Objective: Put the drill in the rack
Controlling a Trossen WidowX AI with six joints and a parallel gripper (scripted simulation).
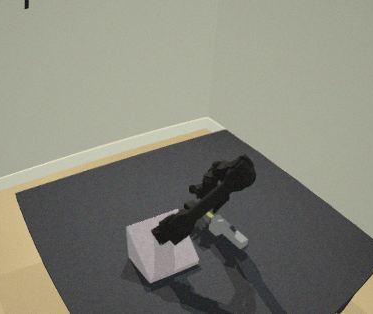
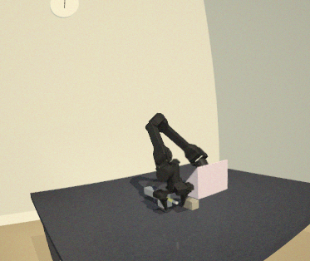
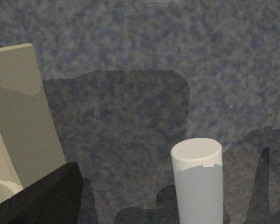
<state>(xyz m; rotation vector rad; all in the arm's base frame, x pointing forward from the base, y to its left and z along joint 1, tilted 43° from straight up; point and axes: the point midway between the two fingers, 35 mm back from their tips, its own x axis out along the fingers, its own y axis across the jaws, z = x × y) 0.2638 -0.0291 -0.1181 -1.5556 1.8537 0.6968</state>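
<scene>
Now: the drill 1 cm behind my gripper tip, 4 cm to the right of it and 3 cm above it. From my gripper tip the other things lie so: white block: 2 cm behind, 14 cm to the right, 3 cm above; then rack: 7 cm behind, 3 cm to the left; then key: 2 cm behind, 17 cm to the right, 4 cm above.
</scene>
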